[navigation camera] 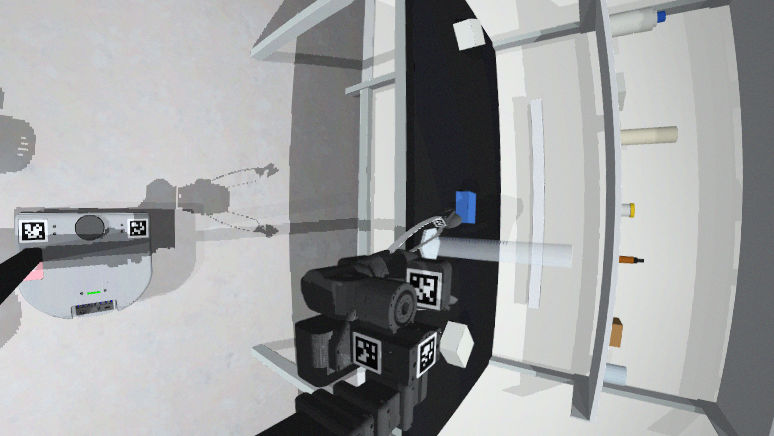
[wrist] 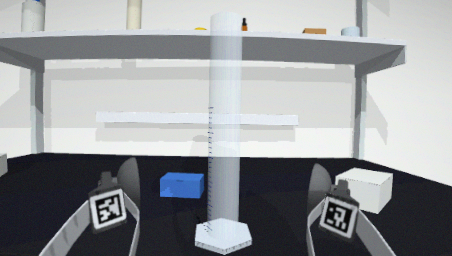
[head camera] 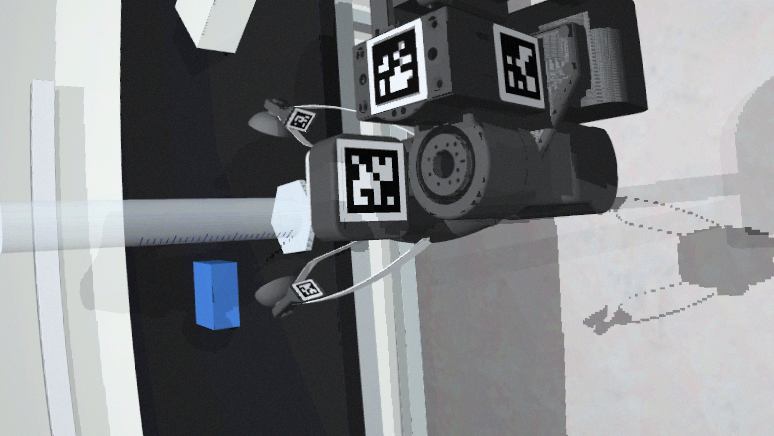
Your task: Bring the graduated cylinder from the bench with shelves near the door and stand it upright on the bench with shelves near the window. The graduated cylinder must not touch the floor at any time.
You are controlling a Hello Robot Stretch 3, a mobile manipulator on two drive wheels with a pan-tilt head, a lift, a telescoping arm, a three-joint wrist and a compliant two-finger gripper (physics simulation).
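Places are measured from the robot's base along level axes (x ahead, y left, z up), in metres.
Pixels of known places: gripper, fingertip midpoint: [navigation camera: 453, 258] [head camera: 262, 209]; robot's base, link origin: [navigation camera: 90, 226].
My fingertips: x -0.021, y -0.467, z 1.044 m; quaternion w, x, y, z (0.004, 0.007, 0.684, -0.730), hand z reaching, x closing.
For each thing: its middle in the pictures, then the offset to it from my fingertips. Level surfaces: height alone.
- graduated cylinder, body centre: [head camera: 165, 221] [navigation camera: 493, 250] 0.001 m ahead, 0.146 m right, 0.031 m up
- black bench top, surface height: 0.129 m down
- blue box, body centre: [head camera: 216, 293] [navigation camera: 465, 207] 0.096 m ahead, 0.338 m right, 0.109 m down
- white box, body centre: [head camera: 213, 2] [navigation camera: 456, 345] 0.314 m back, 0.294 m right, 0.100 m down
- shelf, surface height: 0.309 m up
The graduated cylinder [head camera: 205, 222] [navigation camera: 528, 252] [wrist: 225, 150], clear with blue marks and a white hexagonal foot, stands upright on the black bench top [head camera: 243, 384] [navigation camera: 444, 135] [wrist: 275, 200]. My gripper [head camera: 269, 210] [navigation camera: 452, 259] [wrist: 224, 180] is open. In the wrist view its fingertips stand wide apart, one on each side of the cylinder's line, with visible space on both sides and neither touching it. In the head view the gripper body hides a little of the foot's edge. Whether this bench is the one near the door or the window does not show.
A blue box [head camera: 216, 295] [navigation camera: 465, 206] [wrist: 181, 185] lies left of the cylinder in the wrist view. A white box [head camera: 219, 24] [navigation camera: 456, 343] [wrist: 367, 190] lies to its right. Behind, a shelf [navigation camera: 609, 162] [wrist: 150, 47] holds bottles and small items above a white bar [wrist: 150, 118].
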